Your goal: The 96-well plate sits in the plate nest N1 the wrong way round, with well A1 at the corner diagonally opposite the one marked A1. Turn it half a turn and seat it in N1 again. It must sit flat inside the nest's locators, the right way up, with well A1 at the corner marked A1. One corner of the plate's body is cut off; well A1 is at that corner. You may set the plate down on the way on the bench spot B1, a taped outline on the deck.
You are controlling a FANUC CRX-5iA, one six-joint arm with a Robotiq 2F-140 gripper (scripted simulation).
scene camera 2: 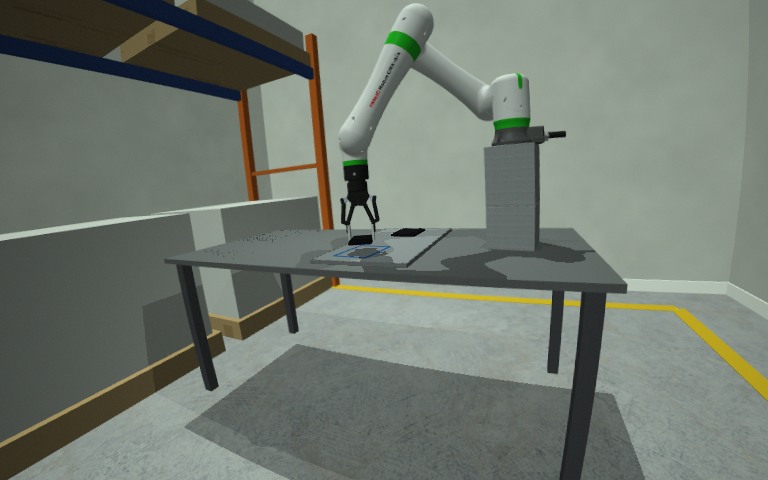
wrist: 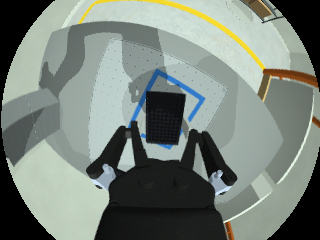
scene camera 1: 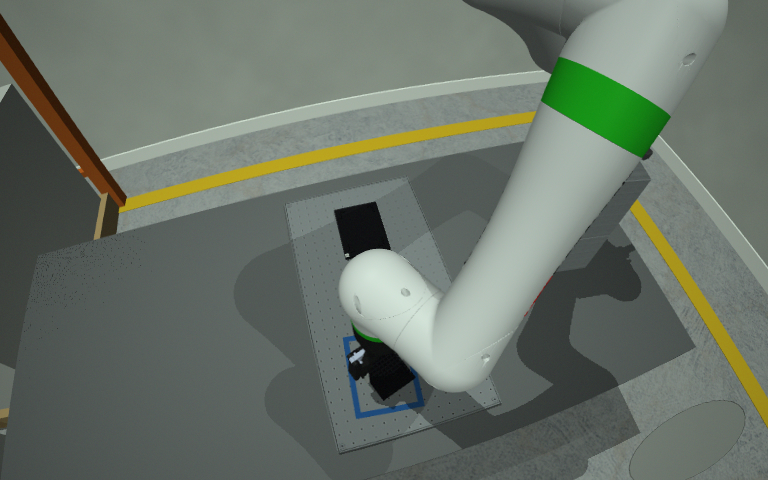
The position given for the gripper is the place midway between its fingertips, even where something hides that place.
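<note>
The gripper point(scene camera 2: 362, 241) is visible, also at point(wrist: 163, 119). Present with it: a black 96-well plate point(scene camera 1: 380, 365), visible again at point(wrist: 155, 134), and a black plate nest N1 point(scene camera 1: 360, 227).
</note>
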